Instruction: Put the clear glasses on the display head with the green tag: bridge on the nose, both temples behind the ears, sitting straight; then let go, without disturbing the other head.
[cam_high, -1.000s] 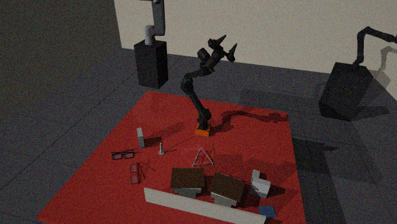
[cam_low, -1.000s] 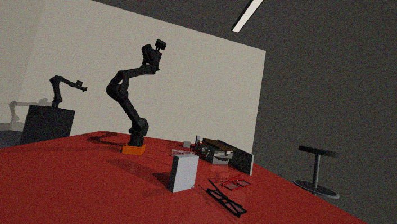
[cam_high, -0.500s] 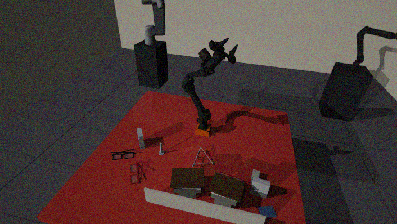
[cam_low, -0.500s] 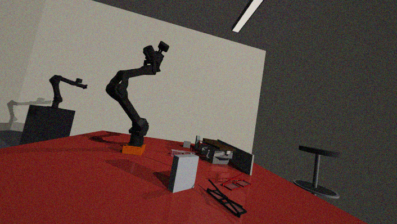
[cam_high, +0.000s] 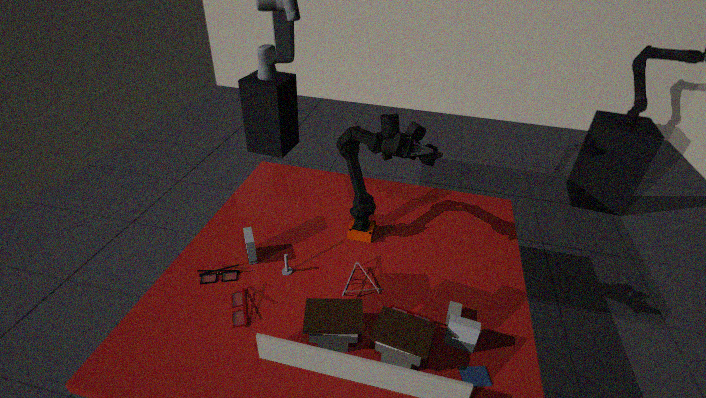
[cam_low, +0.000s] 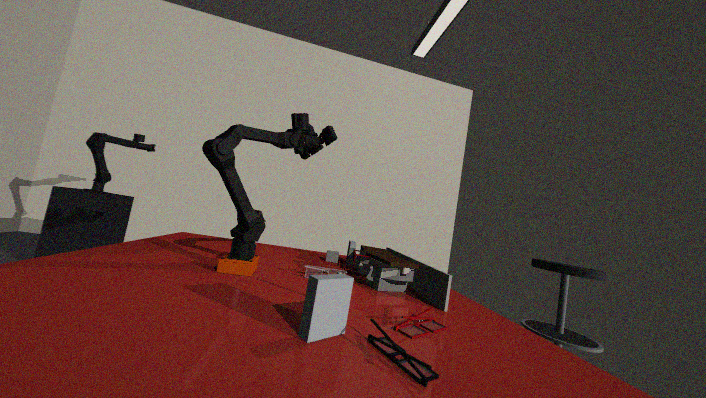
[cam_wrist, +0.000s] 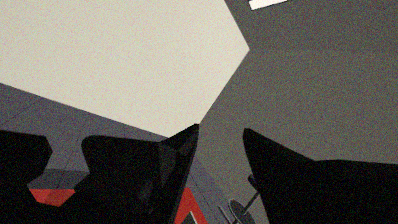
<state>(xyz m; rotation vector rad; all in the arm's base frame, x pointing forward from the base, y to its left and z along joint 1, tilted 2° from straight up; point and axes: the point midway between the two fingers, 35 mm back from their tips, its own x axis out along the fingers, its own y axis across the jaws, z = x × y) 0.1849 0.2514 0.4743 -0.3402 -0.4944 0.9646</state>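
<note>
Now: gripper tip 12 cm short of the small stand, 46 cm to the left of it and 51 cm above it. The rest, counted from my gripper tip: blue card: 30 cm ahead, 24 cm to the left, 53 cm below; then white board: 43 cm ahead, 8 cm to the right, 48 cm below.
</note>
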